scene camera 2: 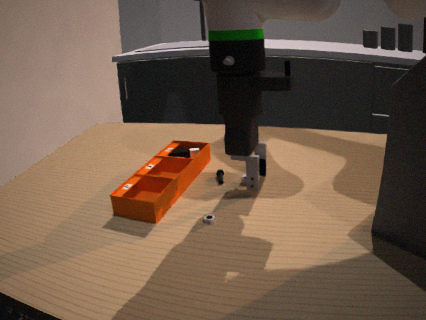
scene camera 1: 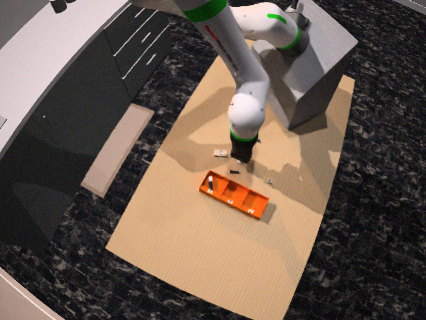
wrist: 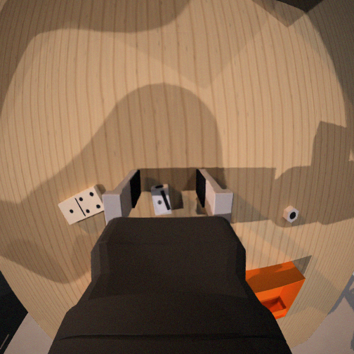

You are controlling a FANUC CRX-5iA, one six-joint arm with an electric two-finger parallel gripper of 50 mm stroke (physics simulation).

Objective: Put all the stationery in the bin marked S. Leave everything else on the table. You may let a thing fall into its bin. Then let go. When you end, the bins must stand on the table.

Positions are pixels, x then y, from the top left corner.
Labels:
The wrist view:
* my gripper: 167, 180
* white domino: 87, 202
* orange three-part bin: 276, 286

